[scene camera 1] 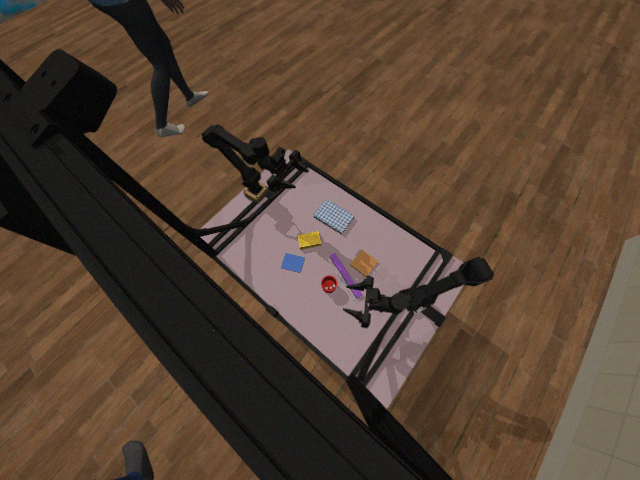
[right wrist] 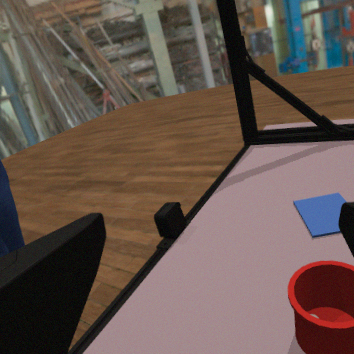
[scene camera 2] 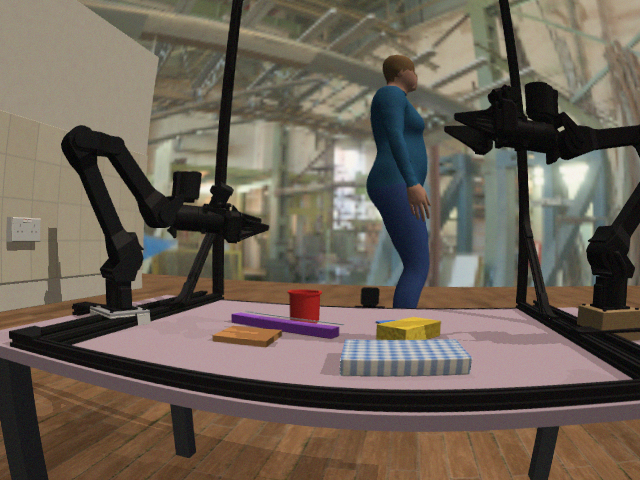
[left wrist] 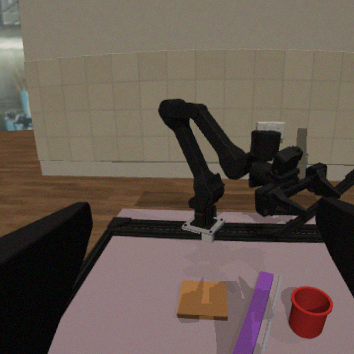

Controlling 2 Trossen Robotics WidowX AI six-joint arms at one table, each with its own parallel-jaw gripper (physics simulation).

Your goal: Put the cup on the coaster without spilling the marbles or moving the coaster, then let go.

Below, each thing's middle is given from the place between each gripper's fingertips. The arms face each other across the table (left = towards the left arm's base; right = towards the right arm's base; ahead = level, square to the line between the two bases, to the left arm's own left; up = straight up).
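Counting from my left hand, I find the red cup (scene camera 2: pixel 304 304) 280 mm to the right, 210 mm behind and 350 mm below. The orange square (scene camera 2: pixel 259 337) is 350 mm to the right of that same left hand, 10 mm behind it and 380 mm below it, while the purple bar (scene camera 2: pixel 328 330) is 310 mm to the right of my left hand, 120 mm behind it and 370 mm below it.
From my right hand, the red cup is 100 mm to the left, 40 mm ahead and 180 mm below. The purple bar is 70 mm to the left of my right hand, 120 mm ahead of it and 200 mm below it, and as for the orange square, I find it 30 mm to the left of my right hand, 230 mm ahead of it and 210 mm below it.
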